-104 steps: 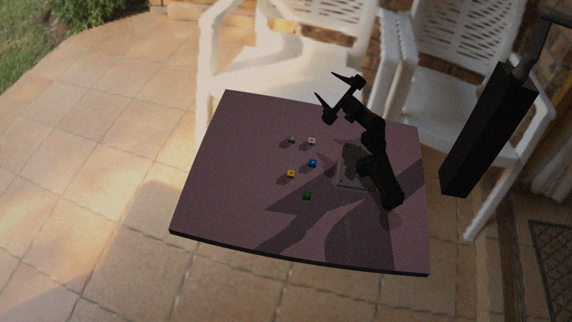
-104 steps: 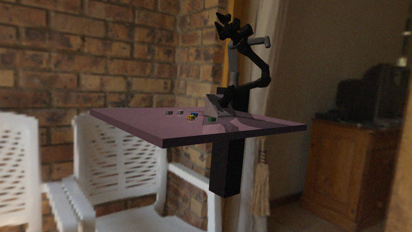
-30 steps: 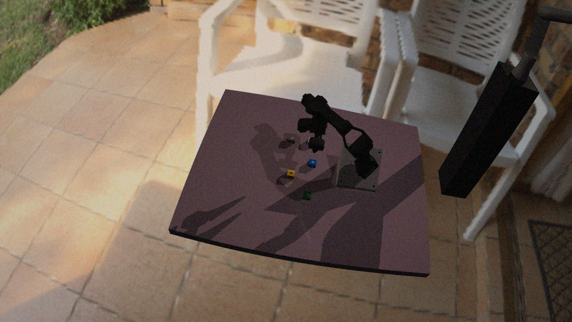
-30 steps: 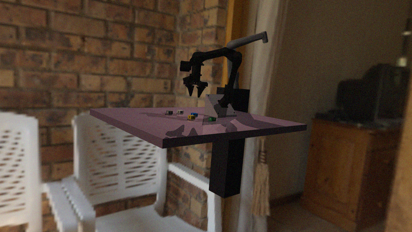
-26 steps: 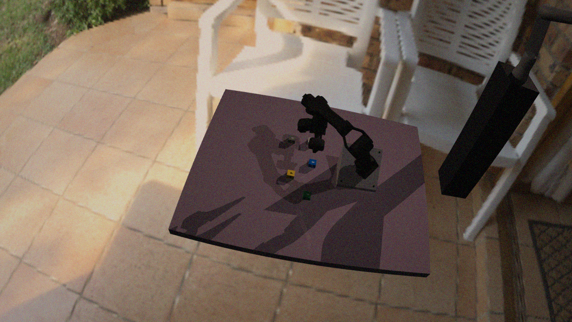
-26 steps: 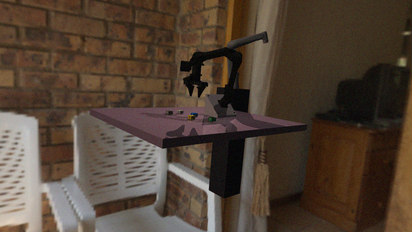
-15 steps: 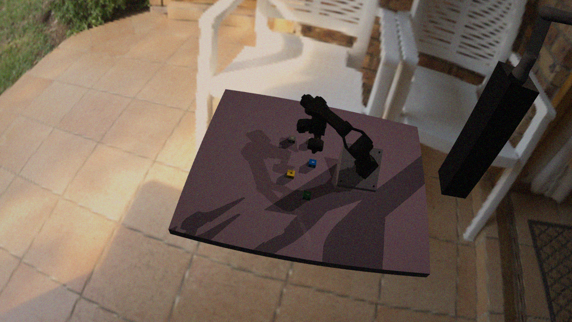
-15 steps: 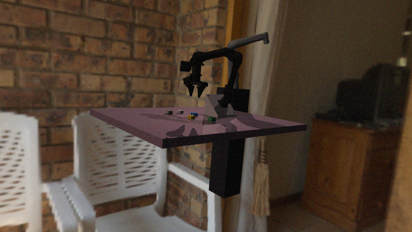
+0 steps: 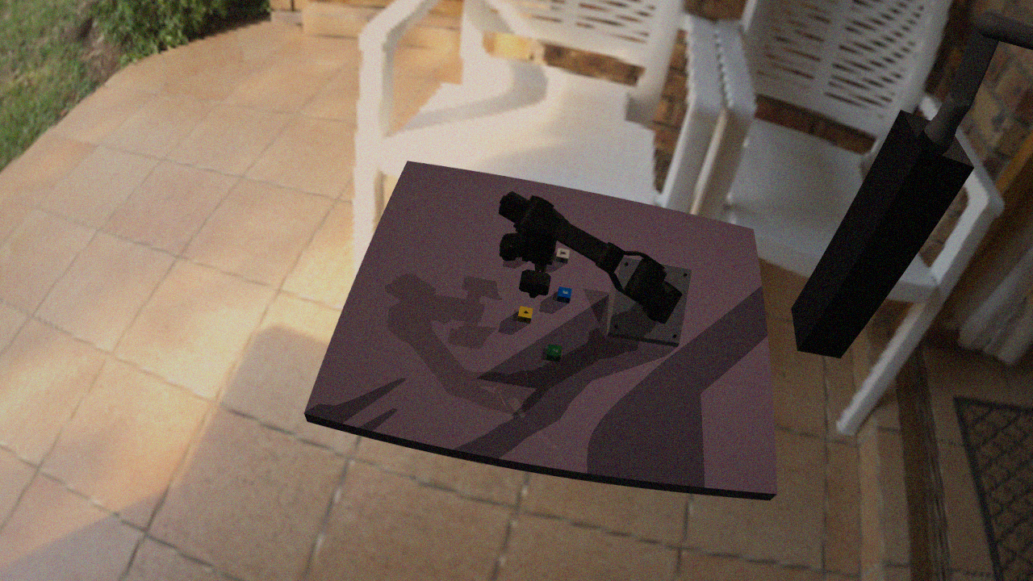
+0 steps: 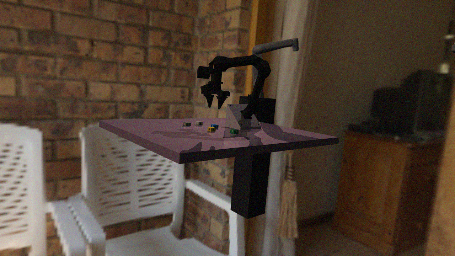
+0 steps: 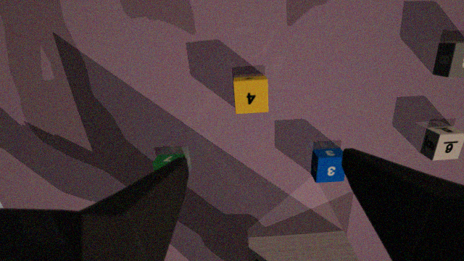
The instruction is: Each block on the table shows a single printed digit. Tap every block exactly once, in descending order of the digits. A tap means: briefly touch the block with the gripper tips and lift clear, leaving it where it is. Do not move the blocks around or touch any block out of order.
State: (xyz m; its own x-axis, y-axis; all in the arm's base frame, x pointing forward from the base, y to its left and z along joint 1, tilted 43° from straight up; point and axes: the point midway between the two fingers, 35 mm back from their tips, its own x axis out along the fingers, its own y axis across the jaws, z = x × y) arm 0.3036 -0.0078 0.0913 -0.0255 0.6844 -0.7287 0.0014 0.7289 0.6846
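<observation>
Now: gripper tip 30 mm short of the grey block, 210 mm to the left of it and 110 mm above it. Round my gripper tip: blue block 80 mm behind, 80 mm to the right, 110 mm below; green block 70 mm behind, 100 mm to the left, 110 mm below; yellow block 10 mm ahead, 110 mm below.
</observation>
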